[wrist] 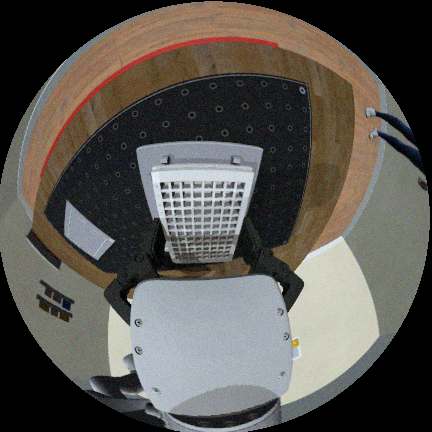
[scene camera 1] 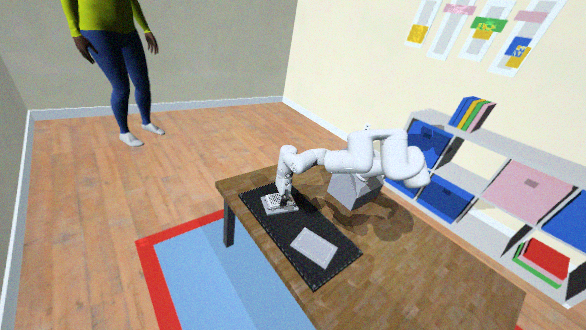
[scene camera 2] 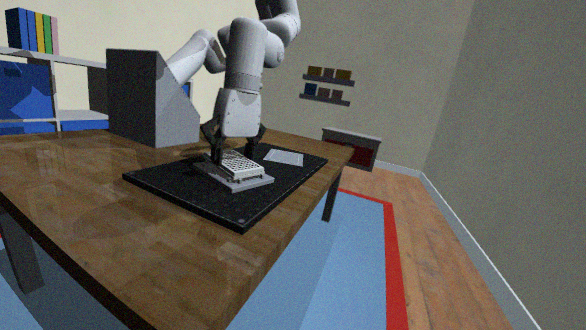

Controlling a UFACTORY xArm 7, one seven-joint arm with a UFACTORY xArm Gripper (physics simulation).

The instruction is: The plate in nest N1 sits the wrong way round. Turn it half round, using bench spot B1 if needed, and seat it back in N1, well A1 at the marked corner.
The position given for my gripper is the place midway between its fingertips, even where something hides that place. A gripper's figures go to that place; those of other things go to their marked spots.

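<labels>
My gripper [wrist: 201, 226] is 0.13 m from the lens, and a white plate [wrist: 201, 206] is 0.11 m from the lens.
</labels>
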